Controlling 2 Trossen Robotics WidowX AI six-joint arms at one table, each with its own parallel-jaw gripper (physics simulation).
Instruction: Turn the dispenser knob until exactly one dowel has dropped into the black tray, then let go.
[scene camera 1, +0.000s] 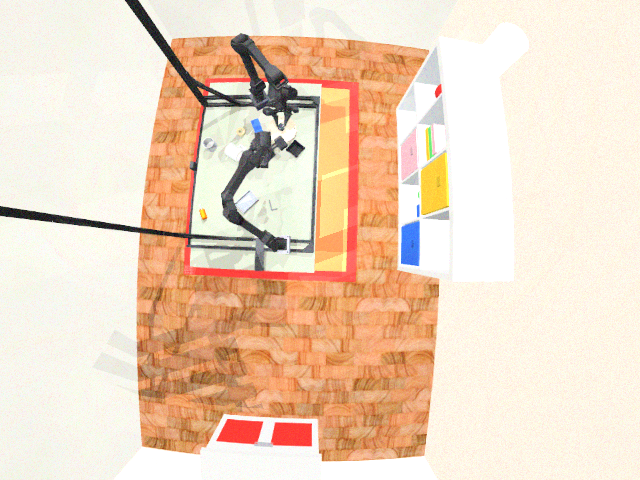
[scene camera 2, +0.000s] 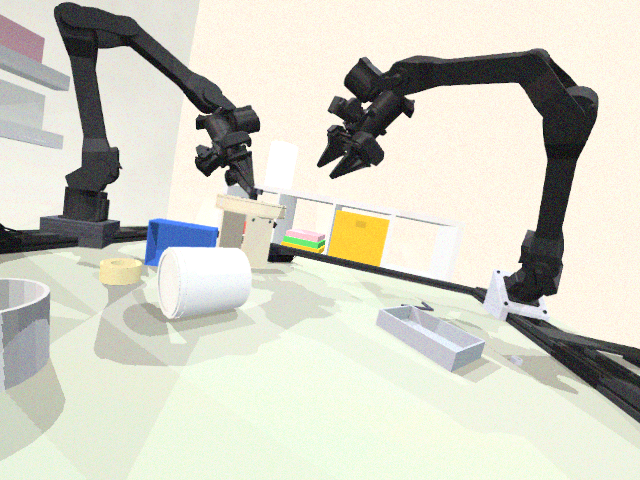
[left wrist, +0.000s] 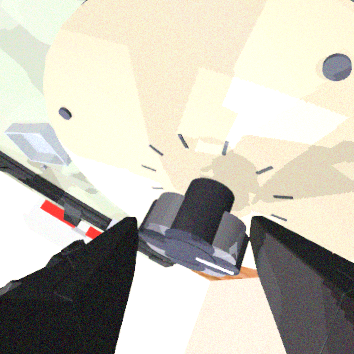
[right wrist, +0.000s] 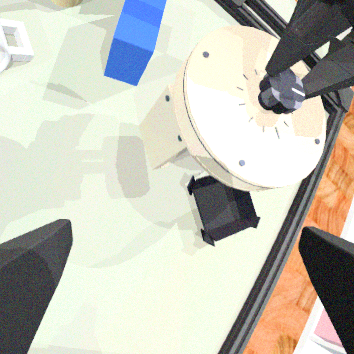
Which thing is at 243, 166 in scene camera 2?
The left gripper.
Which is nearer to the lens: the white mug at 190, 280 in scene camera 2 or the blue box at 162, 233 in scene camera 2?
The white mug.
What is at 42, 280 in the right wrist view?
The right gripper.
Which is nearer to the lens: the grey tray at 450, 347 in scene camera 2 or the blue box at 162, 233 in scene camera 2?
The grey tray.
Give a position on a grey tray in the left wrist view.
38, 141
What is the right gripper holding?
Nothing.
